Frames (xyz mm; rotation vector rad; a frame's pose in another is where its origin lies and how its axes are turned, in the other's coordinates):
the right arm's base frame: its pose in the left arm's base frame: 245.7 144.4 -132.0 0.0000 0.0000 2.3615
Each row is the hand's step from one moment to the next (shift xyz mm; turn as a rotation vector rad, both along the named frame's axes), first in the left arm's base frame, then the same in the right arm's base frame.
Working: the left arm's base frame: its pose in the right arm's base frame: 73.1 275.5 132.0 0.0000 0.0000 -2.3615

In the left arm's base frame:
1: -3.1 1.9 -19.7 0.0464 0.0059 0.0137
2: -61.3 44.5 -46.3 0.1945 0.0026 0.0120
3: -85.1 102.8 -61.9 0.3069 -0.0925 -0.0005
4: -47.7 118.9 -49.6 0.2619 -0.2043 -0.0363
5: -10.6 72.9 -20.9 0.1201 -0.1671 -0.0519
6: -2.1 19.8 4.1 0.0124 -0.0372 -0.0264
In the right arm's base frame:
1: 3.5 0.8 -19.7 -0.0288 -0.0368 0.0137
2: 74.9 11.5 -46.3 -0.1364 -0.1386 0.0120
3: 132.8 -13.2 -61.9 -0.2832 -0.1501 -0.0005
4: 117.5 -51.0 -49.6 -0.3299 -0.0390 -0.0363
5: 58.8 -44.4 -20.9 -0.2029 0.0343 -0.0519
6: 15.4 -12.6 4.1 -0.0350 0.0177 -0.0264

